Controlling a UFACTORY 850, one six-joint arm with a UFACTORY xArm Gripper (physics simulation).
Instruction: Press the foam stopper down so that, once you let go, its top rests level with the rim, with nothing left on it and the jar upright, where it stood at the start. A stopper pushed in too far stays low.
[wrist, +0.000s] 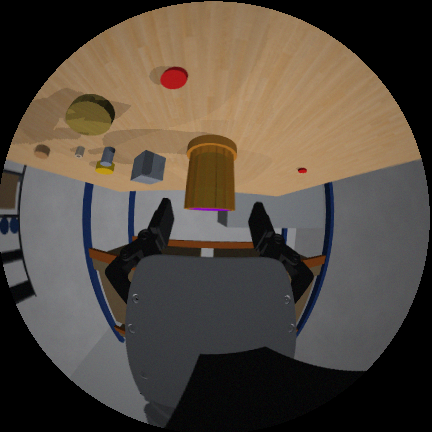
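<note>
The jar (210, 175) is an orange-brown ribbed cylinder with a wider base, standing upright on the table, in the middle of the wrist view. The purple foam stopper (210, 209) shows as a thin sliver at the jar's rim. The view is almost edge-on, so its exact height against the rim is hard to tell. My gripper (211, 209) is open, its black fingers wide apart to the left and right of the jar's rim end in the view, with nothing between them. No finger is seen touching the jar or the stopper.
On the wooden table (280, 90) are a red disc (174, 78), an olive round piece (90, 116), a grey block (148, 167) left of the jar, a blue-grey cylinder (107, 156) by a yellow piece (105, 168), a small brown cylinder (42, 151) and a small red piece (302, 170) at right.
</note>
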